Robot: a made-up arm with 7 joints. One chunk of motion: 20 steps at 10 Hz.
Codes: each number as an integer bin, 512 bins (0 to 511) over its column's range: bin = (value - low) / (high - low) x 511, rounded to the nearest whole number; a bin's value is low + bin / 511 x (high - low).
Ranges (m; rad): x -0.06..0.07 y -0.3..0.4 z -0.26..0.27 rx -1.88..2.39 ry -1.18..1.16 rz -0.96..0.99
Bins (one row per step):
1: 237 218 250 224 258 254
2: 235 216 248 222 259 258
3: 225 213 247 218 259 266
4: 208 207 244 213 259 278
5: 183 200 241 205 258 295
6: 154 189 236 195 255 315
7: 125 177 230 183 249 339
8: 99 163 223 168 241 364
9: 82 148 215 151 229 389
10: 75 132 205 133 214 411
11: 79 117 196 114 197 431
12: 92 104 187 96 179 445
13: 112 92 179 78 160 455
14: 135 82 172 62 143 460
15: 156 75 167 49 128 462
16: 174 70 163 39 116 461
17: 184 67 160 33 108 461
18: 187 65 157 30 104 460
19: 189 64 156 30 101 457
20: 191 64 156 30 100 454
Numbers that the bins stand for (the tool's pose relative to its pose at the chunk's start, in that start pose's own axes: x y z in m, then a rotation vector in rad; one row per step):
1: 0.0003 -0.0014 -0.0007 -0.0082 0.0014 0.0093
2: -0.0002 -0.0041 -0.0028 -0.0249 0.0060 0.0245
3: -0.0028 -0.0082 -0.0038 -0.0584 0.0060 0.0551
4: -0.0071 -0.0164 -0.0069 -0.1001 0.0060 0.1009
5: -0.0134 -0.0260 -0.0100 -0.1670 0.0014 0.1657
6: -0.0208 -0.0411 -0.0152 -0.2505 -0.0123 0.2421
7: -0.0282 -0.0575 -0.0214 -0.3508 -0.0398 0.3336
8: -0.0348 -0.0767 -0.0287 -0.4762 -0.0764 0.4290
9: -0.0391 -0.0973 -0.0370 -0.6182 -0.1314 0.5244
10: -0.0409 -0.1192 -0.0474 -0.7686 -0.2000 0.6084
11: -0.0399 -0.1397 -0.0567 -0.9274 -0.2779 0.6847
12: -0.0366 -0.1575 -0.0660 -1.0778 -0.3603 0.7381
13: -0.0315 -0.1740 -0.0743 -1.2282 -0.4473 0.7763
14: -0.0257 -0.1877 -0.0816 -1.3619 -0.5252 0.7954
15: -0.0203 -0.1973 -0.0868 -1.4705 -0.5939 0.8030
16: -0.0157 -0.2041 -0.0909 -1.5541 -0.6488 0.7992
17: -0.0132 -0.2082 -0.0941 -1.6042 -0.6854 0.7992
18: -0.0124 -0.2110 -0.0972 -1.6293 -0.7038 0.7954
19: -0.0119 -0.2123 -0.0982 -1.6293 -0.7175 0.7839
20: -0.0114 -0.2123 -0.0982 -1.6293 -0.7221 0.7725

